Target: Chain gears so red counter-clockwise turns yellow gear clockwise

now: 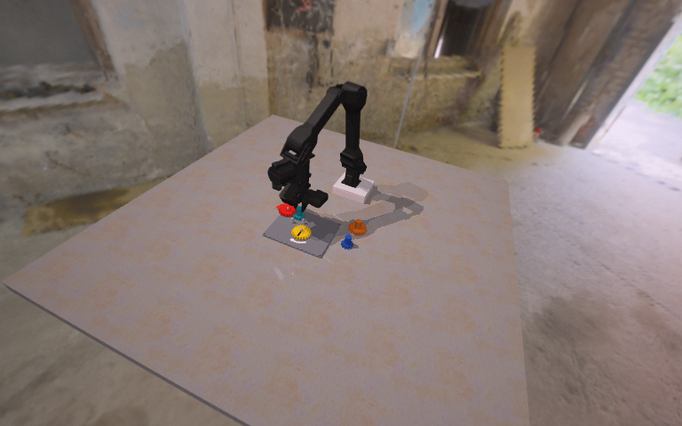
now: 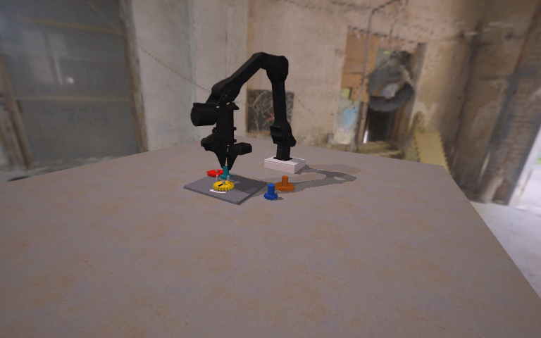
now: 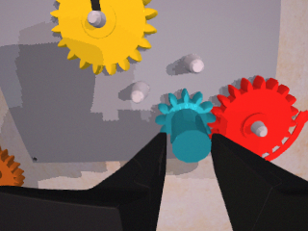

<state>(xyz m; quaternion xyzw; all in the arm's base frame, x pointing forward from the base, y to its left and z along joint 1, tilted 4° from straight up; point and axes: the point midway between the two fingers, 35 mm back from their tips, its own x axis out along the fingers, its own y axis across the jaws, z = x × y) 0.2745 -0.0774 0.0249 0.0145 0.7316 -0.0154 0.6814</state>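
My gripper tip is 1 cm above the teal gear. Also, from my gripper tip: white arrow: 10 cm ahead, 6 cm to the left, 3 cm below; yellow gear: 7 cm ahead, 5 cm to the left, 2 cm below; red gear: 5 cm to the right, 2 cm below.
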